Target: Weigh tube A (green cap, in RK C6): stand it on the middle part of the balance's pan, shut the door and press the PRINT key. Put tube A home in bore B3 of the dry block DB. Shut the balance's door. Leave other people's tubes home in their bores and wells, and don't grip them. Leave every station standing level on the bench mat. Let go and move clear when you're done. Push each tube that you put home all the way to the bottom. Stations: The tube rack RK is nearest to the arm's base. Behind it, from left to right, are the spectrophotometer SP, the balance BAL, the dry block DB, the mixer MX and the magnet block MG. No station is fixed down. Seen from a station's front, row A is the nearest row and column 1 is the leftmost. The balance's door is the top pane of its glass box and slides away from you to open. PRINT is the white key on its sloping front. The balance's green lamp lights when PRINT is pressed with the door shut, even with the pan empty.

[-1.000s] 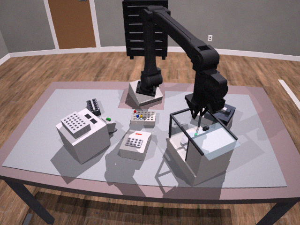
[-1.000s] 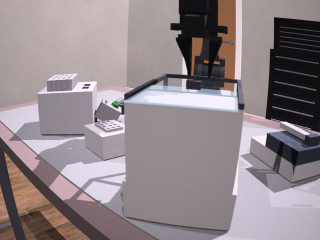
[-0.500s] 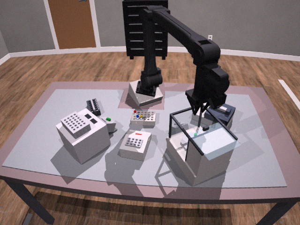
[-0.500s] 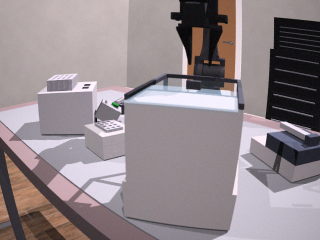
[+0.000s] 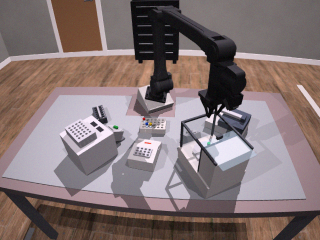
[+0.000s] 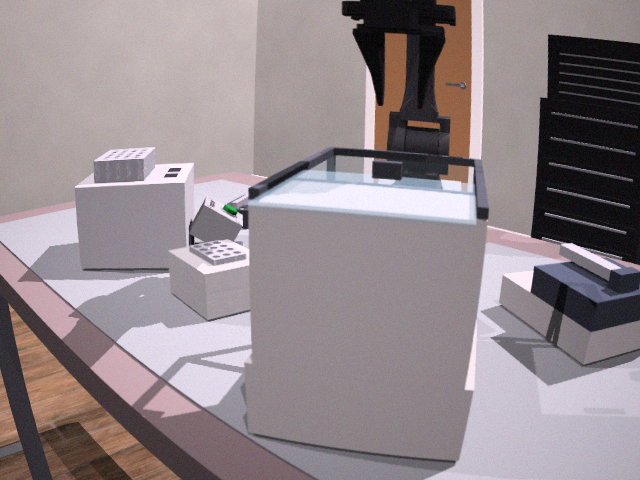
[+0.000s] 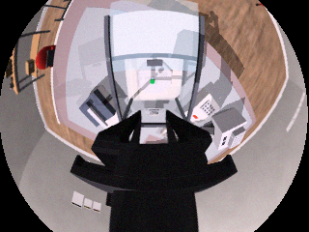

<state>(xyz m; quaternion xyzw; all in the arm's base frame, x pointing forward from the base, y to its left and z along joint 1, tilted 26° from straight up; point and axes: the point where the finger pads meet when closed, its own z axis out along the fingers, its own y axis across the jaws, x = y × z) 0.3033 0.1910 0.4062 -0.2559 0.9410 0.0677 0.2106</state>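
Now: hand 80 mm short of the glass door pane, 60 mm above it and 50 mm to the right of it. Also, from my hand: dry block 260 mm to the right, 240 mm below; then spectrophotometer 260 mm behind, 210 mm below, 120 mm to the left; then tube rack RK 270 mm to the right, 260 mm below, 200 mm behind.
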